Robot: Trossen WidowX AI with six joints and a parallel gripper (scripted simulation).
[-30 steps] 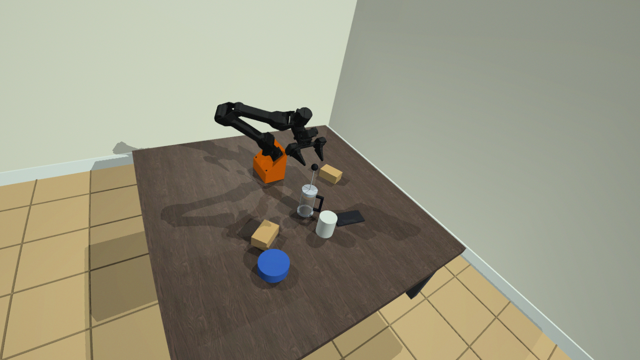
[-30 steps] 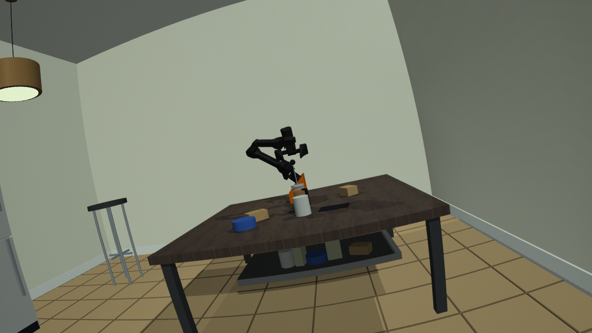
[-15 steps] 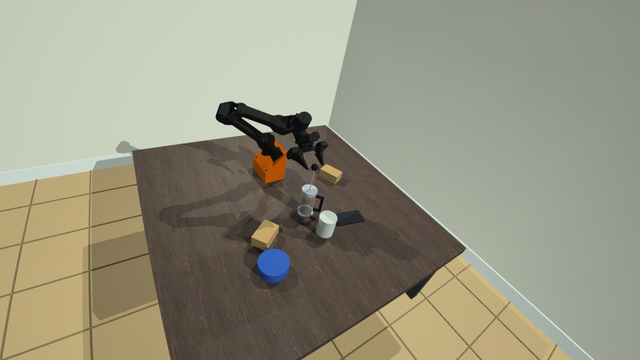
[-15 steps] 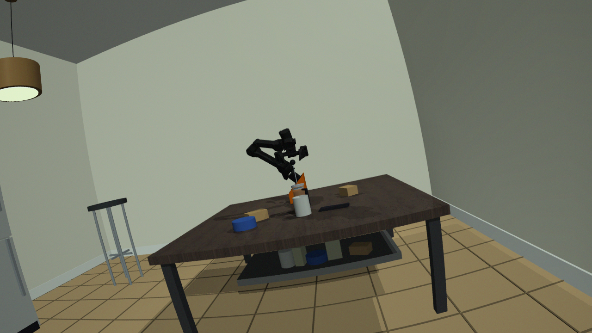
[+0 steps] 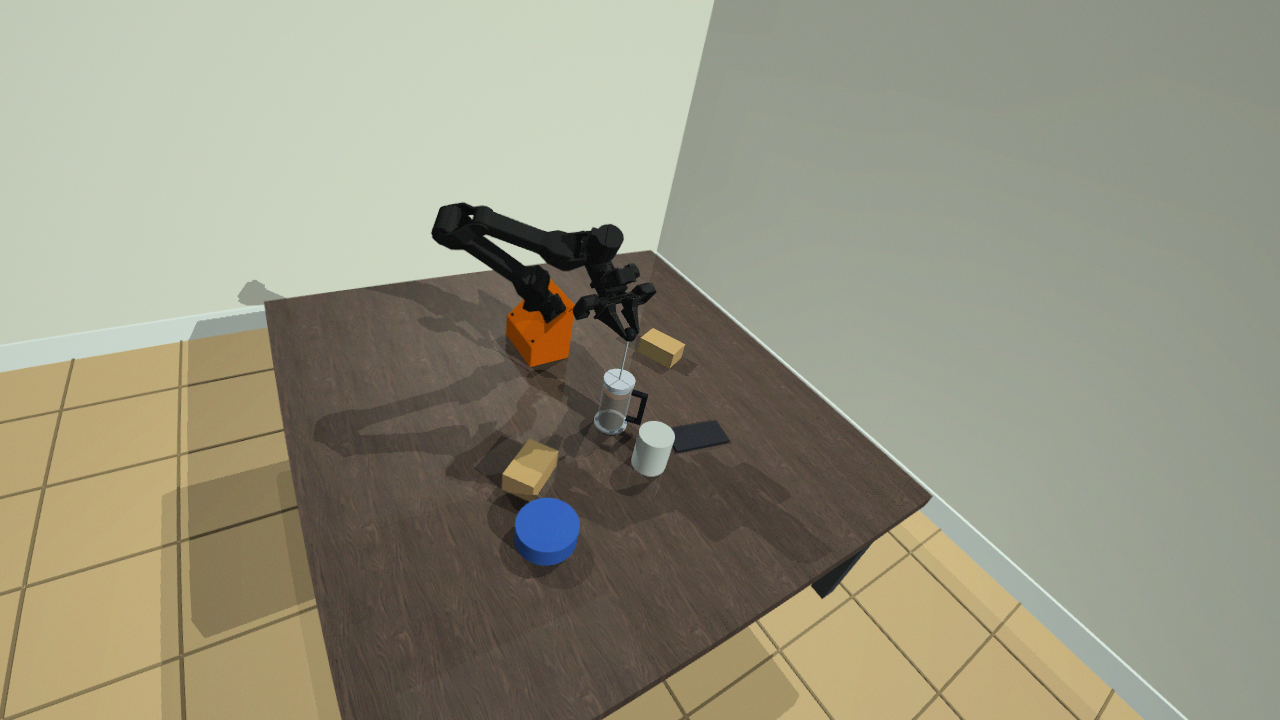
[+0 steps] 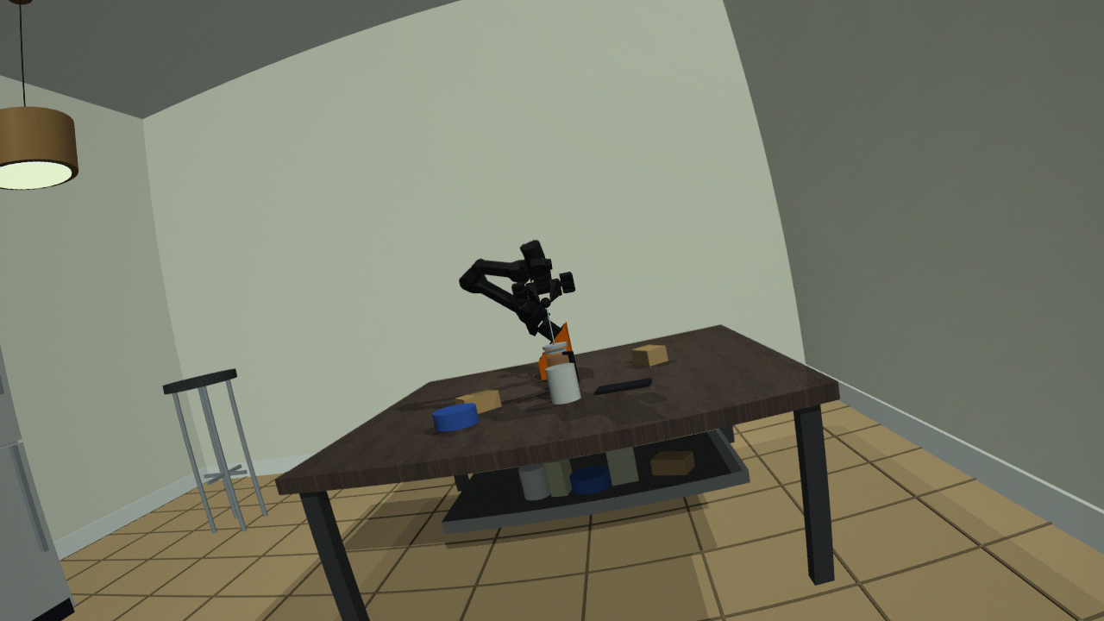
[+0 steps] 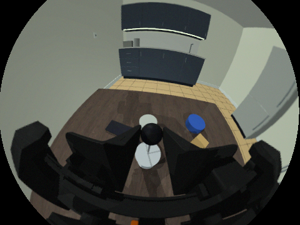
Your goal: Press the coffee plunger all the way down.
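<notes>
My gripper tip is now 10 mm to the right of the glass coffee press and 140 mm above it. Also, from my gripper tip: black flat slab 100 mm ahead, 180 mm to the left, 260 mm below.
</notes>
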